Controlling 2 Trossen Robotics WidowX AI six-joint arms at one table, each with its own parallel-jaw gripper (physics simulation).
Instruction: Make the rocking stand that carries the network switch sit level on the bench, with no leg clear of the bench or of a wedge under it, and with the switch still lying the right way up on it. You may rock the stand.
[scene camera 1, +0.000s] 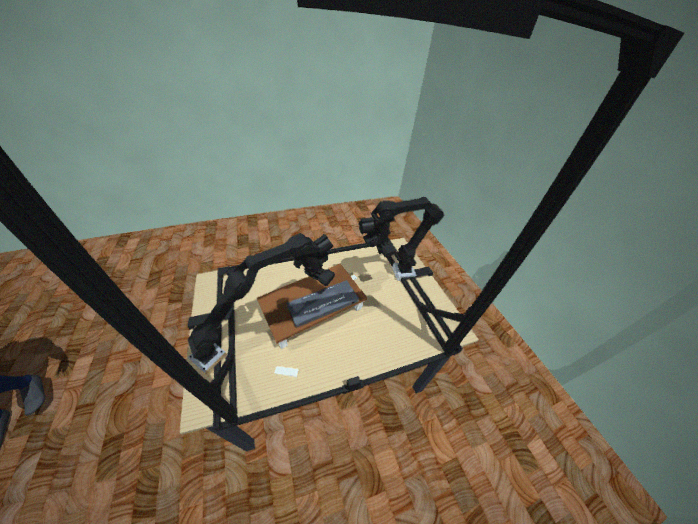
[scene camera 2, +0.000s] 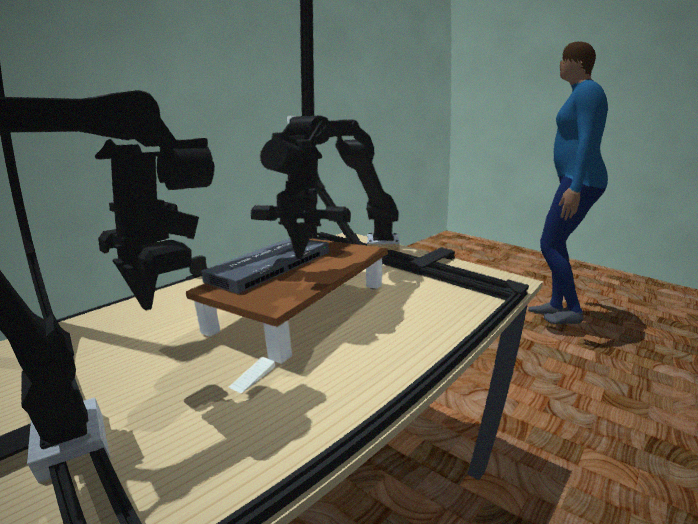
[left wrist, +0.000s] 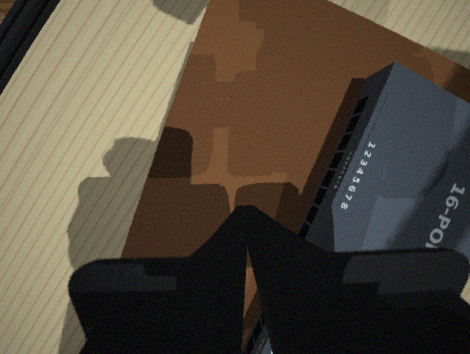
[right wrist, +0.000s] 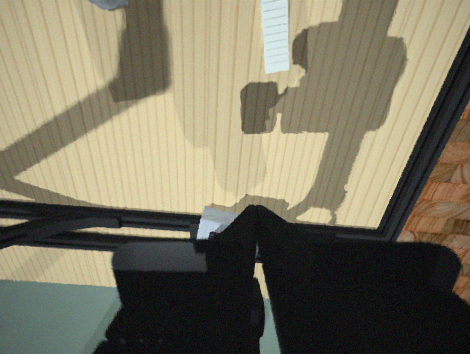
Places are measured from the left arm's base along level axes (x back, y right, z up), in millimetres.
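Where they show: left gripper, fingertip midpoint: (scene camera 1: 317, 278) (scene camera 2: 299, 258) (left wrist: 244, 213); right gripper, fingertip midpoint: (scene camera 1: 379, 253) (scene camera 2: 147, 309) (right wrist: 255, 212); left arm's base at its link origin: (scene camera 1: 206, 354) (scene camera 2: 383, 237); right arm's base at its link origin: (scene camera 1: 404, 268) (scene camera 2: 63, 427).
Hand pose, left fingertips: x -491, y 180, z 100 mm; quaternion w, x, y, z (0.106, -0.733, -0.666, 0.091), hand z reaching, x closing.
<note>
Each offset is from my left fingertips to the top centre of the thing.
The rocking stand, a brown board @(dx +70, dy +19, dz -38 mm) (scene camera 1: 274, 307) (scene camera 2: 338, 270) (left wrist: 300, 65) on pale legs (scene camera 2: 277, 340) (scene camera 1: 283, 342), stands mid-bench. I cannot tell whether every leg touches the bench. The dark network switch @(dx +73, dy +80, dz -15 mm) (scene camera 1: 324, 304) (scene camera 2: 253, 267) (left wrist: 415, 115) lies label up on the board. A pale ridged wedge @(dx -188, dy +58, dz -133 mm) (scene camera 2: 252, 375) (right wrist: 276, 37) lies at the foot of the leg nearest scene camera 2; whether it reaches under is unclear. My left gripper (scene camera 2: 300, 256) (left wrist: 244, 213) is shut and empty, low over the board beside the switch's ports; contact is unclear. My right gripper (scene camera 2: 147, 307) (right wrist: 255, 212) is shut and empty, above the bench beyond the stand's end.
A white flat piece @(dx +357, dy +105, dz -133 mm) (scene camera 1: 286, 371) lies on the bench on the side nearest scene camera 1. Black rails (scene camera 1: 293, 403) run along the bench edges, and frame posts (scene camera 1: 541, 208) rise at its corners. A person (scene camera 2: 580, 135) stands on the floor beyond the bench.
</note>
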